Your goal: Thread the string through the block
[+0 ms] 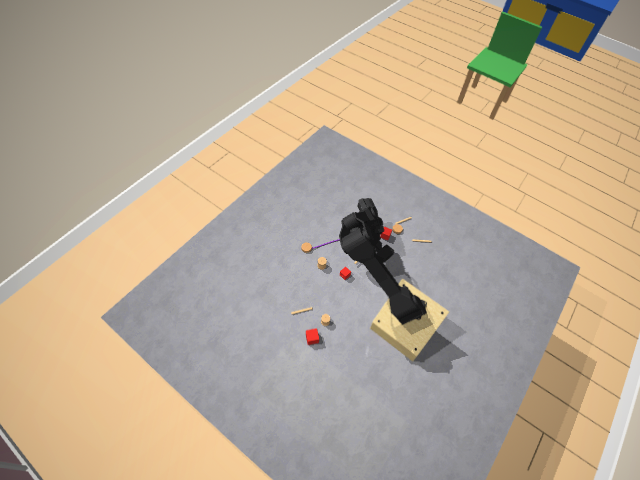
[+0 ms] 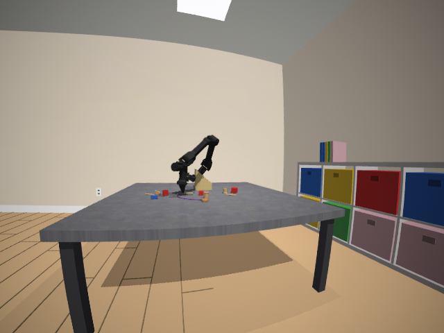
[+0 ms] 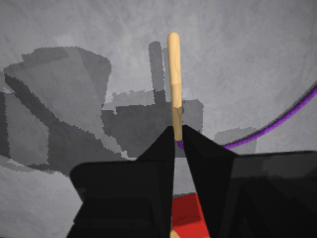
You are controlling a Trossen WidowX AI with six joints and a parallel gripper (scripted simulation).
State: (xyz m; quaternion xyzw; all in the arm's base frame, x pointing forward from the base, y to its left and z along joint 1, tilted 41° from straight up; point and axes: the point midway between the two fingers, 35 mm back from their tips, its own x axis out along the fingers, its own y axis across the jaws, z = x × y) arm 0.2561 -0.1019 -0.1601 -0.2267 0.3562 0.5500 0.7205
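Right now the red wooden block is 120 mm to the left of my gripper tip and 30 mm ahead of it. Also, from my gripper tip: blue piece 190 mm to the right, 80 mm ahead; wooden cylinder 130 mm to the left, 120 mm ahead; stick on the string 20 mm to the left.
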